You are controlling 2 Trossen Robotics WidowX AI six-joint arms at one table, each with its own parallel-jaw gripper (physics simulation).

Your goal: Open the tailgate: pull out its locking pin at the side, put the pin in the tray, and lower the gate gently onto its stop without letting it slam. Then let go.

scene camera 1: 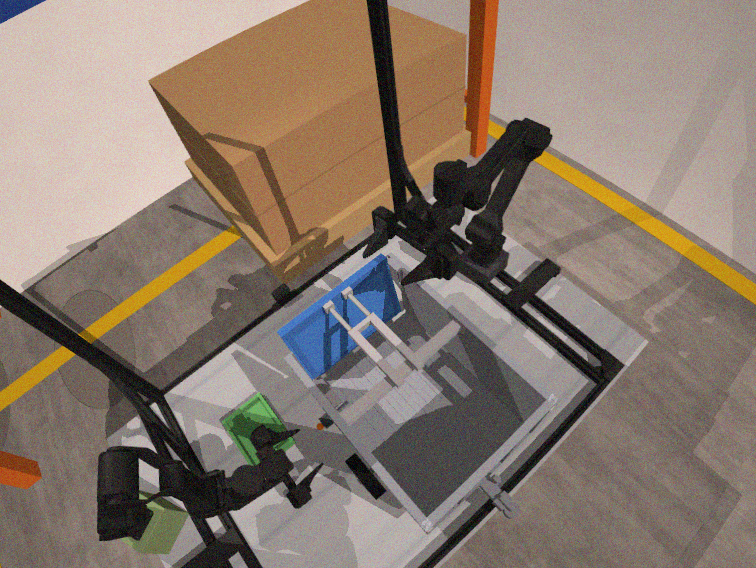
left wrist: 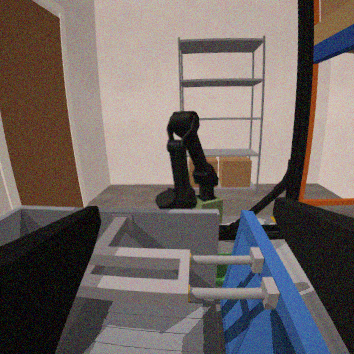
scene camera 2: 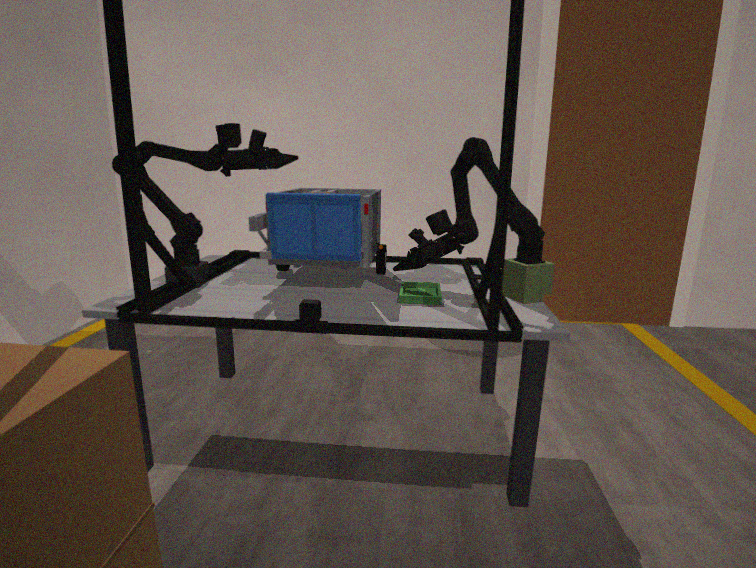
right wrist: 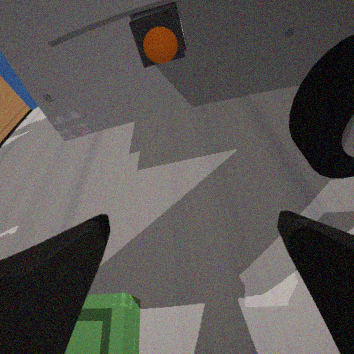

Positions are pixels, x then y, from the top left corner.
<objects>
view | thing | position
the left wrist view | my left gripper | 187,210
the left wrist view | blue tailgate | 241,318
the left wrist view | grey truck bed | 136,284
</objects>
